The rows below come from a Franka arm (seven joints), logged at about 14 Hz.
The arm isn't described. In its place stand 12 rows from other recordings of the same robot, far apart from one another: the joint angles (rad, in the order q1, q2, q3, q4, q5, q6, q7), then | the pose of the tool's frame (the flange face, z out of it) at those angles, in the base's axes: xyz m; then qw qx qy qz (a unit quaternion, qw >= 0).
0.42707, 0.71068, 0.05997, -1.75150, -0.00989, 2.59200, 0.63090 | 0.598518 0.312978 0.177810 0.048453 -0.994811 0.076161 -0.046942
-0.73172, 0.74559, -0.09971, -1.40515, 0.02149, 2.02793, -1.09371 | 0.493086 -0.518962 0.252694 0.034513 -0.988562 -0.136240 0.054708
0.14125, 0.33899, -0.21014, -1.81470, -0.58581, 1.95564, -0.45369 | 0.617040 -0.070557 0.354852 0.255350 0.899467 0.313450 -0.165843
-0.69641, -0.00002, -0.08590, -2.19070, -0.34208, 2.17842, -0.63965 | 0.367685 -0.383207 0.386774 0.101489 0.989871 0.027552 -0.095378
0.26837, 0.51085, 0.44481, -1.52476, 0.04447, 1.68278, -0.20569 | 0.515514 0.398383 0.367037 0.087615 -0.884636 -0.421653 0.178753
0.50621, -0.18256, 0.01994, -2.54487, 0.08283, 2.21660, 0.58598 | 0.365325 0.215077 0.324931 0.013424 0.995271 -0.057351 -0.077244
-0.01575, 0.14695, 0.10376, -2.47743, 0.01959, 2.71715, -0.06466 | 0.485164 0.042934 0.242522 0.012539 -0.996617 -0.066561 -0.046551
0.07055, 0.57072, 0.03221, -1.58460, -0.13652, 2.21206, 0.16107 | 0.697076 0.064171 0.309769 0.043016 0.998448 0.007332 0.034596
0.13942, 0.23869, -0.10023, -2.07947, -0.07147, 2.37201, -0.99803 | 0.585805 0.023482 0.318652 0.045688 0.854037 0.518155 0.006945
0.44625, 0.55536, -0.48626, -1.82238, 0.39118, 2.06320, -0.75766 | 0.620860 0.012675 0.242458 0.073848 -0.959298 -0.256500 0.092202
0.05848, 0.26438, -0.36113, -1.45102, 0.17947, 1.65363, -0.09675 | 0.616226 -0.146013 0.539943 0.046469 -0.993045 0.107338 0.013458
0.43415, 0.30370, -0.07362, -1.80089, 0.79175, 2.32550, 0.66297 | 0.609599 0.247313 0.405128 0.311219 -0.875745 0.364889 0.055404
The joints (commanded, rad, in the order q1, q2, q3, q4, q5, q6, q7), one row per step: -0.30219 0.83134 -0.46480 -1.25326 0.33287 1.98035 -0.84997; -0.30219 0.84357 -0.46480 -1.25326 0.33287 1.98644 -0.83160; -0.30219 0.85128 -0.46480 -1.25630 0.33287 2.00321 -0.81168; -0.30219 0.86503 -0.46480 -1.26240 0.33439 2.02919 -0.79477; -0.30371 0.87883 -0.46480 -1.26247 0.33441 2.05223 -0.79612; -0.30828 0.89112 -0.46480 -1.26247 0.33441 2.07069 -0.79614; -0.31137 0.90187 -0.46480 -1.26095 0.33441 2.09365 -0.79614; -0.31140 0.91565 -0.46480 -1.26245 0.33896 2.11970 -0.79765; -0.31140 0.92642 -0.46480 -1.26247 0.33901 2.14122 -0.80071; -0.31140 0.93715 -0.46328 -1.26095 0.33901 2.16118 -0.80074; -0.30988 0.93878 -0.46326 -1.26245 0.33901 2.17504 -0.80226; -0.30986 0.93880 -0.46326 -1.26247 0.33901 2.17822 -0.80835; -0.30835 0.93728 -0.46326 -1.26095 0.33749 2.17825 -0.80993; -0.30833 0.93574 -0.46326 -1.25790 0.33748 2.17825 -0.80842
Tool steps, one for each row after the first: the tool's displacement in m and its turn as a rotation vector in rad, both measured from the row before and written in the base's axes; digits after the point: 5 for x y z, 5 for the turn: -0.00003 -0.00029 -0.00815 -0.00142 0.00710 -0.01811; 0.00018 -0.00112 -0.00536 -0.00866 -0.00262 -0.02018; -0.00026 -0.00160 -0.01017 -0.01052 -0.00214 -0.01836; 0.00027 -0.00230 -0.00782 -0.01188 -0.00317 0.00106; -0.00142 -0.00381 -0.00711 -0.00923 -0.00141 -0.00343; 0.00004 -0.00322 -0.00495 -0.01367 -0.00720 -0.00105; 0.00060 -0.00130 -0.00813 -0.01055 -0.00696 0.00055; 0.00070 -0.00115 -0.00573 -0.01174 -0.00472 0.00459; 0.00141 -0.00034 -0.00546 -0.01038 -0.00545 0.00302; 0.00115 0.00007 -0.00051 -0.00840 -0.00696 0.00361; 0.00025 -0.00019 0.00028 -0.00218 -0.00157 0.00632; 0.00123 0.00083 0.00175 -0.00216 -0.00151 0.00440; 0.00105 -0.00003 0.00242 -0.00207 -0.00398 -0.00038
